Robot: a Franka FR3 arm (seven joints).
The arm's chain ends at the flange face. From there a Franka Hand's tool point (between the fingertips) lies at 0.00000 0.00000 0.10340 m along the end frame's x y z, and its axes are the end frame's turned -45 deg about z.
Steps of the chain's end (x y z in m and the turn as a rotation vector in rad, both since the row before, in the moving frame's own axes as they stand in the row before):
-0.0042 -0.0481 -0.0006 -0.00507 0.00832 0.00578
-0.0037 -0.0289 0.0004 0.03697 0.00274 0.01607
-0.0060 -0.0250 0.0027 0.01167 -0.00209 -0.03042
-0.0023 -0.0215 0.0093 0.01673 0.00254 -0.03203
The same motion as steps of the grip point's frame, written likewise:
0.0313 -0.0360 -0.0006 -0.00947 0.00230 0.00578
0.0207 -0.0255 0.0003 0.02420 0.02808 0.01607
0.0141 -0.0229 0.0027 0.00973 0.00677 -0.03042
0.0150 -0.0179 0.0093 0.01003 0.01363 -0.03203

